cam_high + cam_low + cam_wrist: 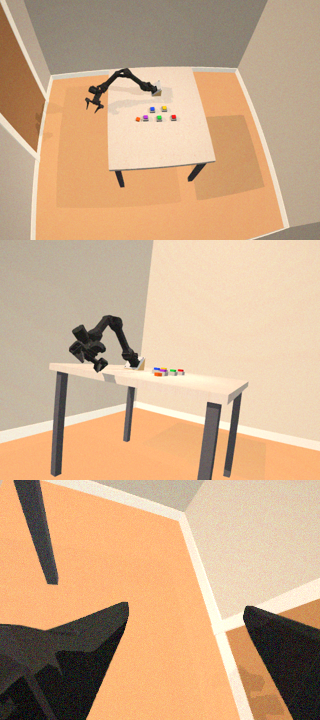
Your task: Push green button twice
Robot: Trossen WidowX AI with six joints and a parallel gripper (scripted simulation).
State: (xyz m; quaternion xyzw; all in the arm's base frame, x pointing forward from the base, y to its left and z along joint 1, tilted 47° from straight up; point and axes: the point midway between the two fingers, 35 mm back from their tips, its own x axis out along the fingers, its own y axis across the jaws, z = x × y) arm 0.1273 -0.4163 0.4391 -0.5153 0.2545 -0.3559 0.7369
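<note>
Right now the green button is 16 cm ahead of my gripper tip and 61 cm to the left of it. The rest, counted from my gripper tip: purple button (13 cm ahead, 49 cm to the left, 1 cm below); then red button (17 cm ahead, 74 cm to the left); then orange block (13 cm ahead, 42 cm to the left, 3 cm below).
</note>
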